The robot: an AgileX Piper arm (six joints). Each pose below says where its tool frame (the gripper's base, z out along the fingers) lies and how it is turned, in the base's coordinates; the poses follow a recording.
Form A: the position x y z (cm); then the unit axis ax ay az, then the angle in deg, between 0 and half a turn.
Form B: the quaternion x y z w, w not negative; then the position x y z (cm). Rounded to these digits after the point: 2 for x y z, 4 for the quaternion.
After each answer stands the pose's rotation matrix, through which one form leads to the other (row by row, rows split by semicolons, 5 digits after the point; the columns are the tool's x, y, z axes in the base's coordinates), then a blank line. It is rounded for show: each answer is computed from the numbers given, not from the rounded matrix.
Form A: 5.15, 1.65, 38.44, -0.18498, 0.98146, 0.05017, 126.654
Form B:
-0.1653, 0.8770, 0.0448, 0.4489, 5.15, 1.65, 38.44
-0.54234 -0.33018 0.77256; -0.24968 0.94134 0.22704; -0.80220 -0.06977 -0.59296

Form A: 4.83, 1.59, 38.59, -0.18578, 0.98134, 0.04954, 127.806
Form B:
-0.1668, 0.8813, 0.0445, 0.4399, 4.83, 1.59, 38.59
-0.55732 -0.33321 0.76050; -0.25493 0.94037 0.22520; -0.79019 -0.06837 -0.60903

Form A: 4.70, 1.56, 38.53, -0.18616, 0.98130, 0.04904, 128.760
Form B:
-0.1679, 0.8848, 0.0442, 0.4324, 4.70, 1.56, 38.53
-0.56971 -0.33528 0.75034; -0.25880 0.93974 0.22341; -0.78003 -0.06691 -0.62215

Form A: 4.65, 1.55, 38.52, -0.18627, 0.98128, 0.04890, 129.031
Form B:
-0.1681, 0.8858, 0.0441, 0.4303, 4.65, 1.55, 38.52
-0.57319 -0.33588 0.74742; -0.25990 0.93956 0.22290; -0.77711 -0.06649 -0.62584

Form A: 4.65, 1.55, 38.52, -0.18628, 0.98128, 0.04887, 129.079
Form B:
-0.1682, 0.8860, 0.0441, 0.4299, 4.65, 1.55, 38.52
-0.57382 -0.33596 0.74690; -0.26009 0.93953 0.22279; -0.77659 -0.06642 -0.62650

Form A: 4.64, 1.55, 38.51, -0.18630, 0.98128, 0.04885, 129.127
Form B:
-0.1682, 0.8862, 0.0441, 0.4295, 4.64, 1.55, 38.51
-0.57443 -0.33607 0.74638; -0.26028 0.93950 0.22271; -0.77607 -0.06634 -0.62715

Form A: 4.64, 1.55, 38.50, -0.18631, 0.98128, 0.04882, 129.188
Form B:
-0.1683, 0.8864, 0.0441, 0.4290, 4.64, 1.55, 38.50
-0.57522 -0.33618 0.74572; -0.26050 0.93947 0.22258; -0.77541 -0.06623 -0.62798

